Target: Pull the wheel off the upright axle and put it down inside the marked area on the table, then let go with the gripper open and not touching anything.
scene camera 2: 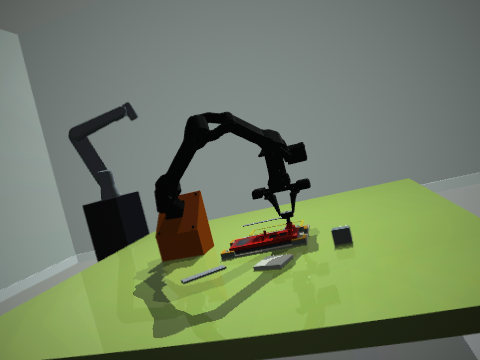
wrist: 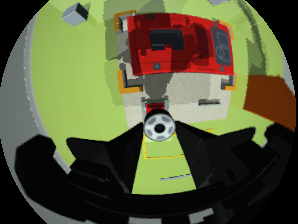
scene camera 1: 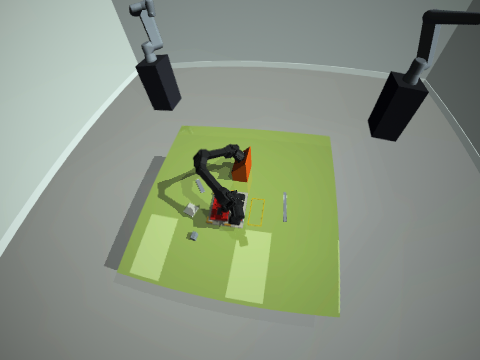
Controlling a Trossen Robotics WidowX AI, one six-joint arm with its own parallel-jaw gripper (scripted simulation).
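Note:
Scene camera 2: my gripper (scene camera 2: 286,214). Wrist view: my gripper again (wrist: 159,124), plus a dark wheel (wrist: 158,116).

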